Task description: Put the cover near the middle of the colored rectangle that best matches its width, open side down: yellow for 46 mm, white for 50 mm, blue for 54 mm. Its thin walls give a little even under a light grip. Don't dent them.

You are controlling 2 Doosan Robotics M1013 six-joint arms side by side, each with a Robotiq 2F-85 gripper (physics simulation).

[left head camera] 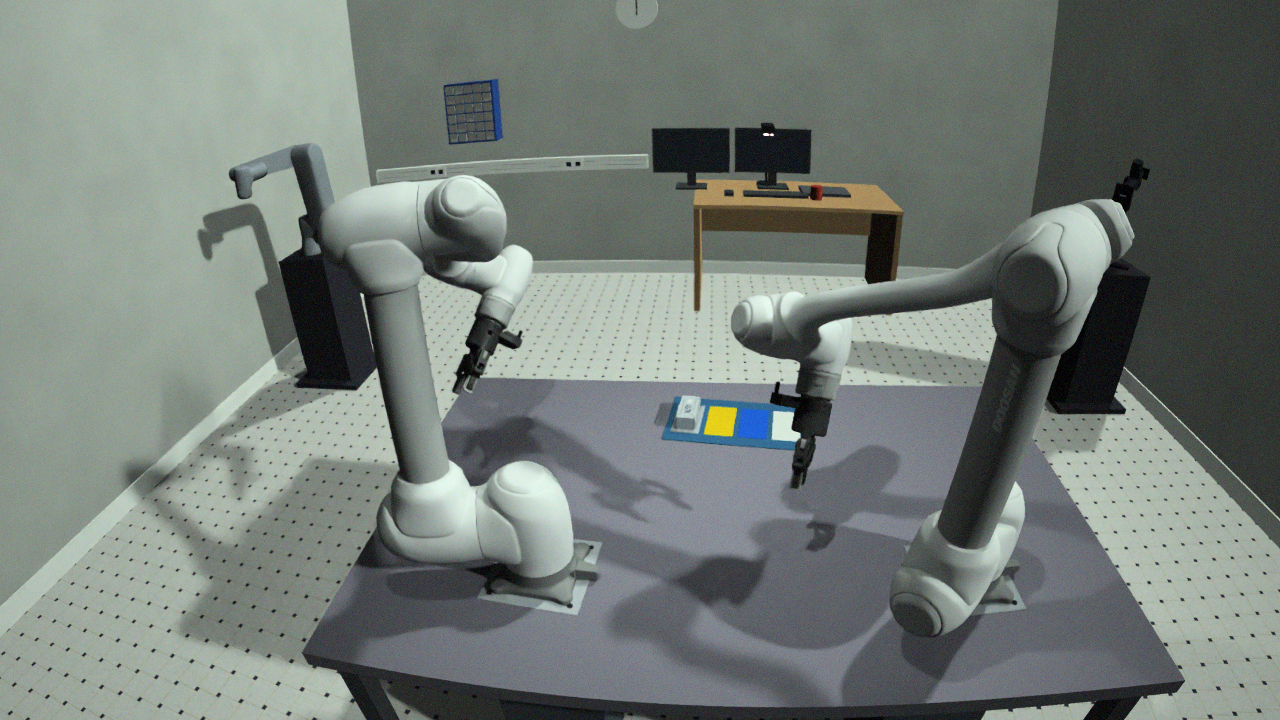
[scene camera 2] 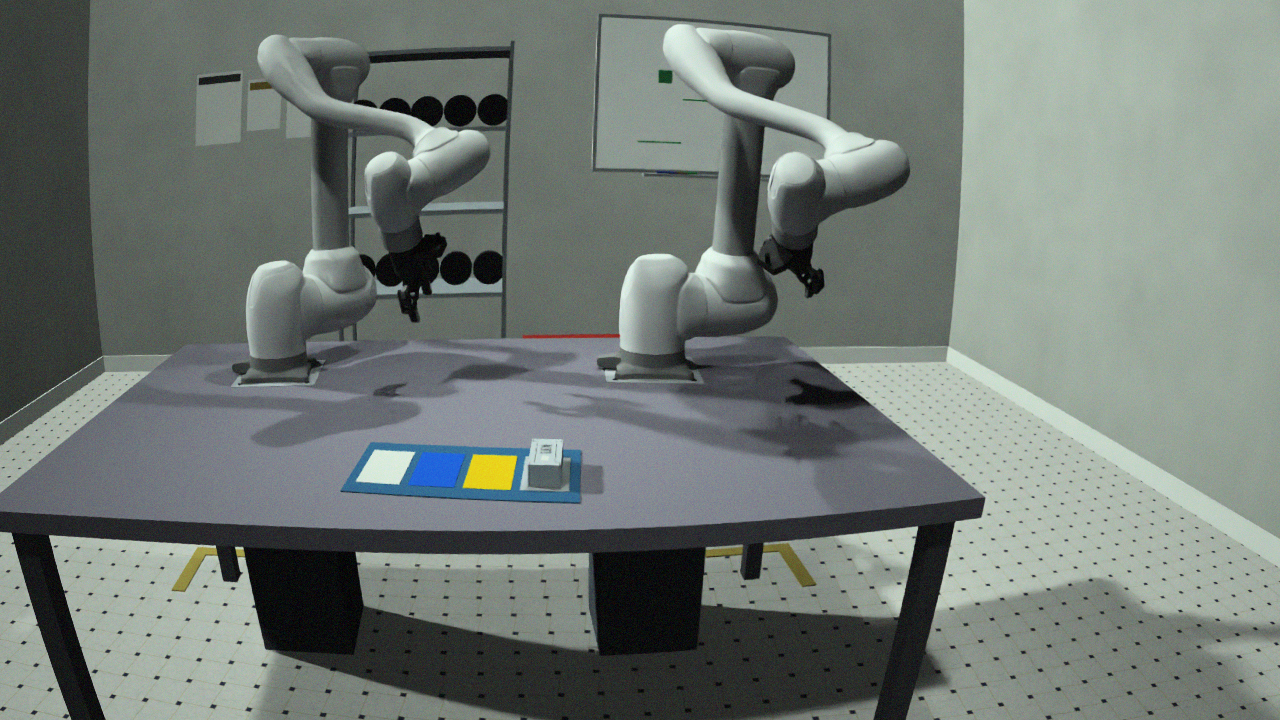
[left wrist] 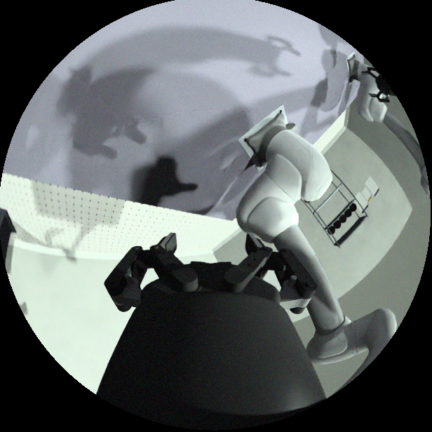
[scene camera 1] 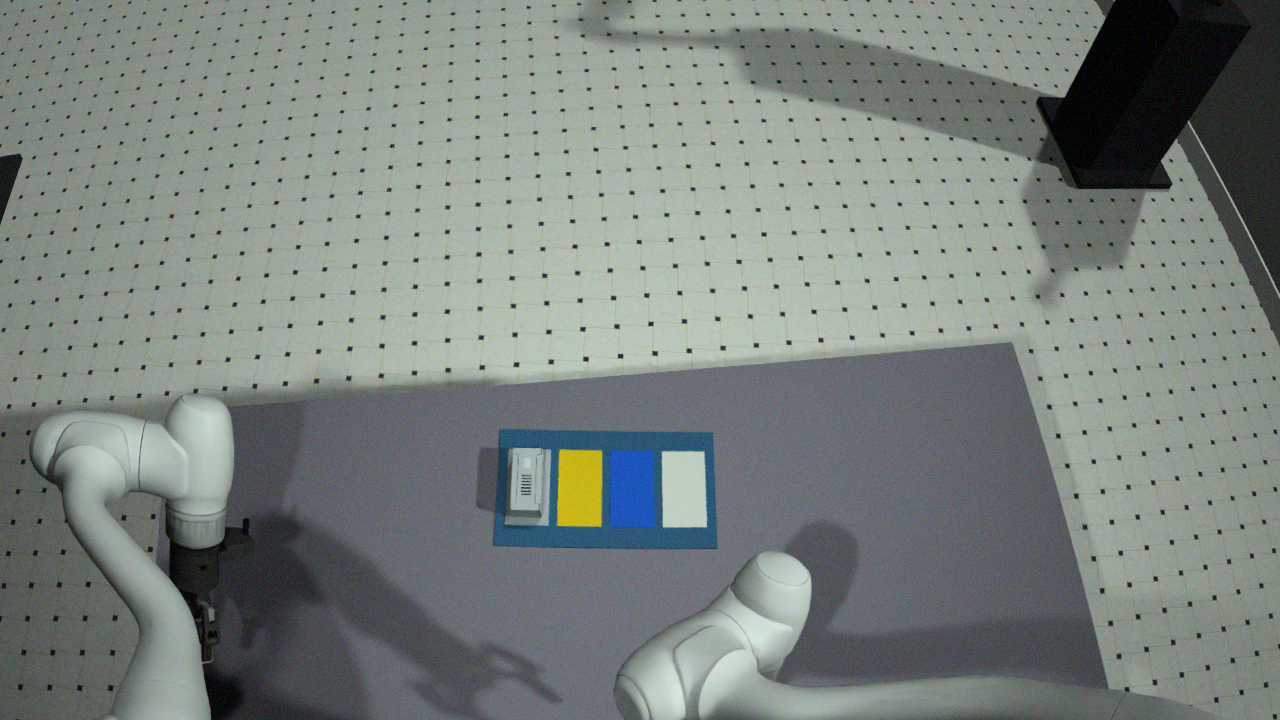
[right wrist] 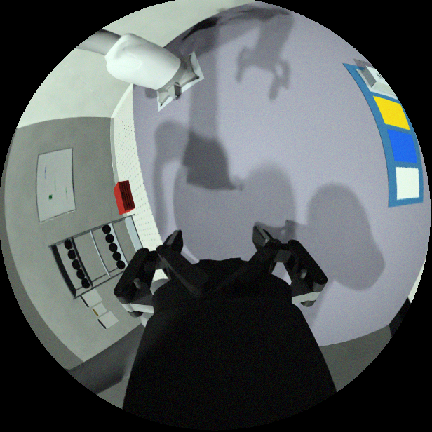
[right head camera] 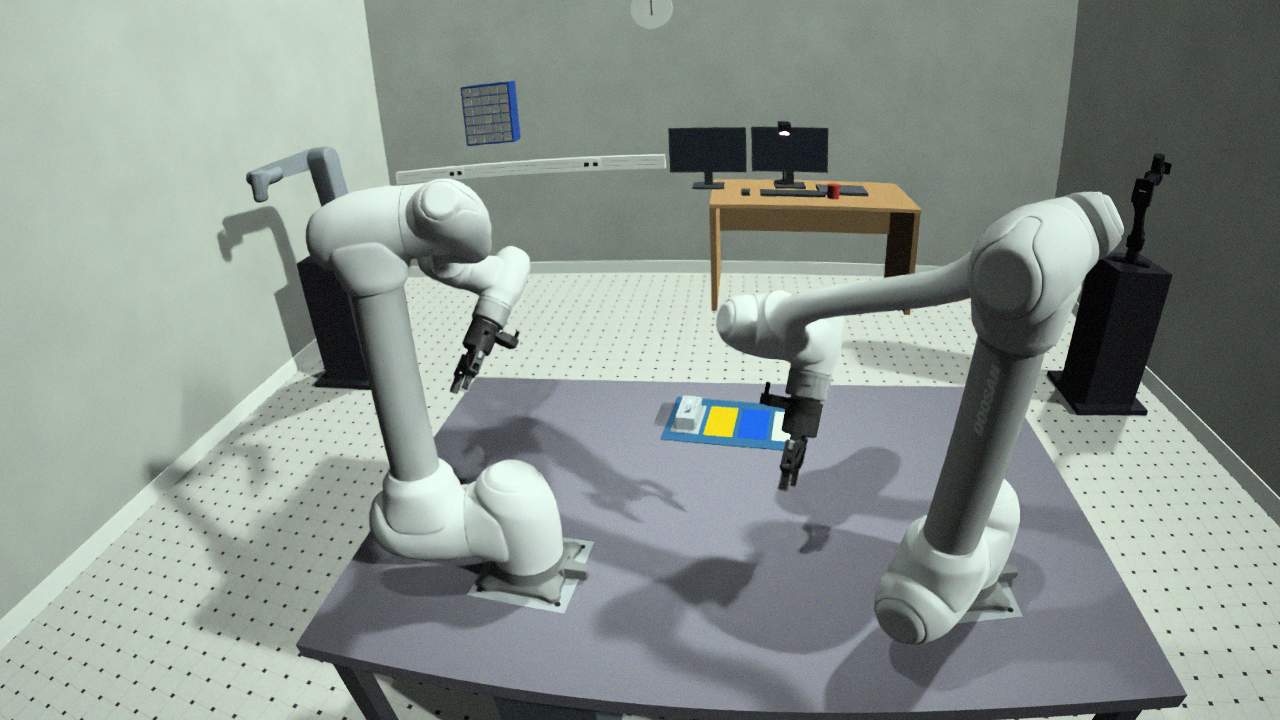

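Note:
The cover [left head camera: 687,412] [right head camera: 688,413] [scene camera 1: 526,483] [scene camera 2: 546,463] is a pale grey box with a slotted top, standing upright on a light pad at one end of the blue board [scene camera 1: 608,538]. Beside it lie the yellow rectangle [left head camera: 720,420] [scene camera 1: 580,488] [right wrist: 391,112], the blue rectangle [scene camera 1: 632,488] [scene camera 2: 436,469] and the white rectangle [scene camera 1: 683,488] [scene camera 2: 385,466]. The cover's open side is hidden. My left gripper [left head camera: 464,385] [left wrist: 210,240] is open and empty, high above the table's left part. My right gripper [left head camera: 798,479] [right wrist: 217,235] is open and empty above the table, nearer the arm bases than the board.
Both arms stand on the grey table [left head camera: 626,662]. The right forearm reaches over the table in the left head camera. A wooden desk [left head camera: 796,201] with monitors stands beyond the table, and dark pedestals [left head camera: 326,317] [right head camera: 1114,331] stand at either side. Arm shadows fall across the table.

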